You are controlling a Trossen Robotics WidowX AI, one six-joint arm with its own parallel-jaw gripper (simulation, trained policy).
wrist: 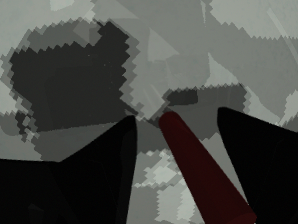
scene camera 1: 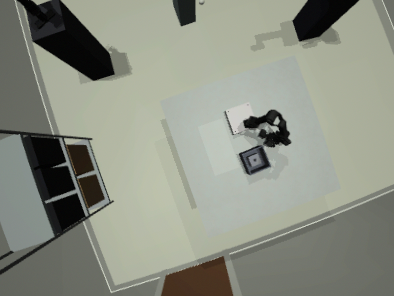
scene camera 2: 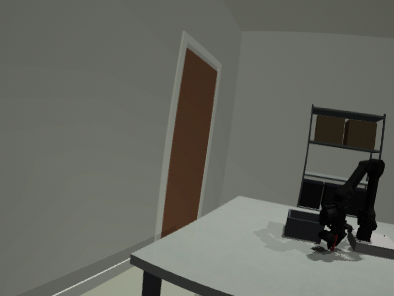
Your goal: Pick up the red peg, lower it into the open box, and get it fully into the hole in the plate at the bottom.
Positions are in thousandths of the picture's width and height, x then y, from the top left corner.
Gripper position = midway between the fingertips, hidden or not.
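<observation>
You'd find my gripper (wrist: 596, 533) in the wrist view, and there's a dark box (scene camera 2: 768, 762) in scene camera 2. That box is out of frame in the wrist view, though.
</observation>
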